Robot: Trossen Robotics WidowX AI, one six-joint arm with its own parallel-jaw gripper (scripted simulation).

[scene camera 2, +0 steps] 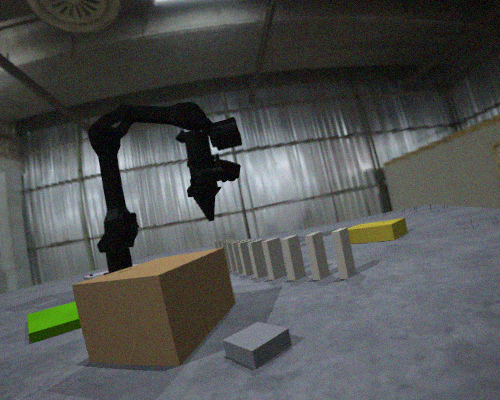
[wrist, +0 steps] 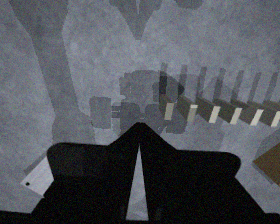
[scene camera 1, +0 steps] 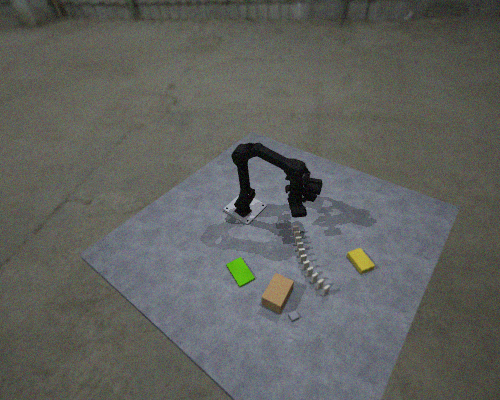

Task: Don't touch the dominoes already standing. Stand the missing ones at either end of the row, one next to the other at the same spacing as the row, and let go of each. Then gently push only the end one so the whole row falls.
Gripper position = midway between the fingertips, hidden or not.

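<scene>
A yellow block [scene camera 2: 389, 230] is part of the scene, though in the wrist view it is out of frame. A tan box [scene camera 2: 156, 313] [scene camera 1: 279, 289] is here too, as are a domino [scene camera 2: 341, 241], a domino [scene camera 2: 272, 248], a domino [scene camera 2: 293, 258] and a domino [scene camera 2: 315, 246]. There is also a flat green block [scene camera 2: 54, 321]. The gripper [scene camera 2: 211, 220] [wrist: 140, 126] is shut and holds nothing, and the wrist view does not show the flat green block, hidden by the gripper.
</scene>
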